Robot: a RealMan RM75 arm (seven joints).
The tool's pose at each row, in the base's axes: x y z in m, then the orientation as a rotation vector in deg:
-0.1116 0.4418 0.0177 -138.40 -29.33 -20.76
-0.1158 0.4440 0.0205 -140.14 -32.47 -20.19
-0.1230 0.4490 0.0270 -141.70 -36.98 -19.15
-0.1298 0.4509 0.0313 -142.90 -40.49 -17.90
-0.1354 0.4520 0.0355 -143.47 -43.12 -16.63
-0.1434 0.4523 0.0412 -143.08 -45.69 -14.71
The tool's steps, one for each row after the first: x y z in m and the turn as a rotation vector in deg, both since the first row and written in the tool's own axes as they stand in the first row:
-0.0021 -0.0049 -0.0013 -1.68 -1.68 -2.03
-0.0047 -0.0152 -0.0040 -3.24 -3.99 -4.90
-0.0086 -0.0219 -0.0069 -4.41 -6.06 -7.00
-0.0116 -0.0274 -0.0101 -4.94 -7.75 -8.50
-0.0165 -0.0342 -0.0153 -4.46 -9.64 -9.86

